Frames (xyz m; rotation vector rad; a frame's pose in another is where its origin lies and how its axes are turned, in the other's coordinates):
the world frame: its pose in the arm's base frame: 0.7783 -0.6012 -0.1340 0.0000 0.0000 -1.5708
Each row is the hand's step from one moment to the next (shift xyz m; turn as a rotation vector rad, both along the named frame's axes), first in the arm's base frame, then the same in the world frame.
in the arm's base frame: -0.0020 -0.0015 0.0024 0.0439 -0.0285 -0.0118
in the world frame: 0.0015 -0.0020 0.0024 0.0285 0.0439 -0.0118
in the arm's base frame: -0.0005 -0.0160 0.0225 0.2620 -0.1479 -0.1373
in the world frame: 0.0160 -0.0005 0.0225 0.1479 0.2620 -0.1373
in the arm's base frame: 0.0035 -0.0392 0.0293 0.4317 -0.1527 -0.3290
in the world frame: 0.0392 0.0035 0.0293 0.1527 0.4317 -0.3290
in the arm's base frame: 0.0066 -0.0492 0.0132 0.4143 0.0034 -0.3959
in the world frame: 0.0492 0.0066 0.0132 -0.0034 0.4143 -0.3959
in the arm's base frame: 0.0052 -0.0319 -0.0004 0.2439 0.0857 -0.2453
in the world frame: 0.0319 0.0052 -0.0004 -0.0857 0.2439 -0.2453
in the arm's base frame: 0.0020 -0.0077 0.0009 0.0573 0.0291 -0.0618
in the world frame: 0.0077 0.0020 0.0009 -0.0291 0.0573 -0.0618
